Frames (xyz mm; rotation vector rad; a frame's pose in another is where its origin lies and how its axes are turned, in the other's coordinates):
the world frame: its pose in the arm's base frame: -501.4 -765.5 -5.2 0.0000 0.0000 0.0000
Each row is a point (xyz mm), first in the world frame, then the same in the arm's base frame.
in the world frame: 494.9 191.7 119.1
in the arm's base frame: -6.5 -573.8 113.9
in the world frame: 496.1 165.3 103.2
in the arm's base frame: -5.3 -600.2 98.0
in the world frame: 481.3 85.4 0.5
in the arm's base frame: -20.1 -680.1 -4.7
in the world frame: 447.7 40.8 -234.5
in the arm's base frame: -53.7 -724.7 -239.7
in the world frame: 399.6 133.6 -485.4
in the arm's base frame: -101.8 -631.9 -490.6
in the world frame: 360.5 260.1 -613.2
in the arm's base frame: -140.9 -505.4 -618.4
